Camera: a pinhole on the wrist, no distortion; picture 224 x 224 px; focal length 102.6 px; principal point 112.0 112.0 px. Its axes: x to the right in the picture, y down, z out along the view. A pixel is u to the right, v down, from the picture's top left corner.
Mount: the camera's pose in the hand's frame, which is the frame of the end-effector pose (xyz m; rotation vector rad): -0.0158 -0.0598 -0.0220 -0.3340 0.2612 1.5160
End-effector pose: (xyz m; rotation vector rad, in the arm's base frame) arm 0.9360 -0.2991 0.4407 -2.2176 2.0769 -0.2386
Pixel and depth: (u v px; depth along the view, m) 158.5 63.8 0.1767
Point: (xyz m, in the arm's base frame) 0.8836 -0.3723 0.3157
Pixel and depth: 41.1 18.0 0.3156
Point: 1.1653 -0.5533 0.1193
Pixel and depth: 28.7 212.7 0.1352
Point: 1.0569 -0.1392 0.3168
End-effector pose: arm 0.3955 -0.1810 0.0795 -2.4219 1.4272 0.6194
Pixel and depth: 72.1 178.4 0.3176
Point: 0.2688 0.1577 -0.0734
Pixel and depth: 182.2 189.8 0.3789
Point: -0.0726 -0.0119 0.0343
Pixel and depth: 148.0 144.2 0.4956
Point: -0.0193 -0.0245 -0.1535
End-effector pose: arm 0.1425 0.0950 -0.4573 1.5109 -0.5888 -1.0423
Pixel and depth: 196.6 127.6 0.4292
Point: -0.0254 -0.0557 -0.0111
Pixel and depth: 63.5 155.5 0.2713
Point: -0.1742 0.0947 -0.4749
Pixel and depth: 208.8 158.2 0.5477
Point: -0.1089 0.0276 0.2329
